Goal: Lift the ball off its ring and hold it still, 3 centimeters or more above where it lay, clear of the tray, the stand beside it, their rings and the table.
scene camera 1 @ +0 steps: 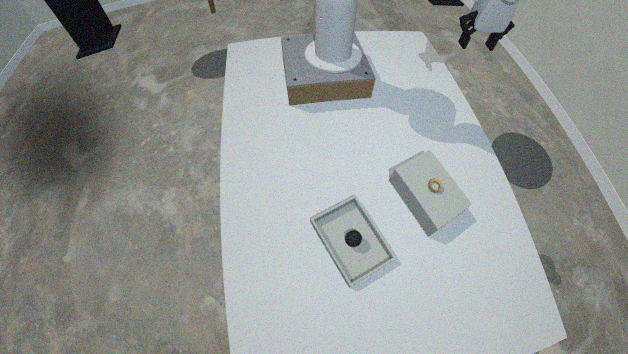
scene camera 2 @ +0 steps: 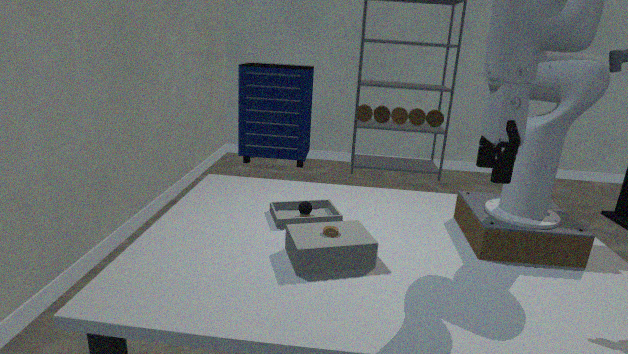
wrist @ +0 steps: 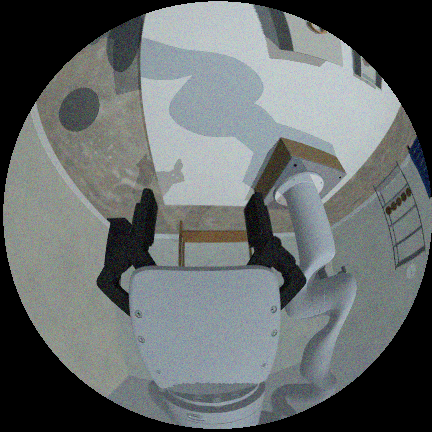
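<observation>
The dark ball (scene camera 1: 353,238) (scene camera 2: 305,208) rests near the middle of the shallow grey tray (scene camera 1: 331,252) (scene camera 2: 320,219). Its ring is mostly hidden beneath it. The grey box-shaped stand (scene camera 1: 420,172) (scene camera 2: 335,260) (wrist: 320,45) is beside the tray, apart from it, with an orange ring (scene camera 1: 440,189) (scene camera 2: 331,234) on top. My gripper (scene camera 1: 478,46) (scene camera 2: 493,170) (wrist: 201,198) is open and empty, high up and far from the ball, off to the side of the robot's base. In the wrist view the tray is at the upper right edge, and the ball cannot be made out.
The robot's base block (scene camera 1: 330,92) (scene camera 2: 530,250) (wrist: 312,155) stands on the white table (scene camera 1: 270,165) (scene camera 2: 200,225). A blue drawer cabinet (scene camera 2: 275,112) and a shelf rack (scene camera 2: 357,82) stand behind the table. The arm's shadow falls across the table between base and stand.
</observation>
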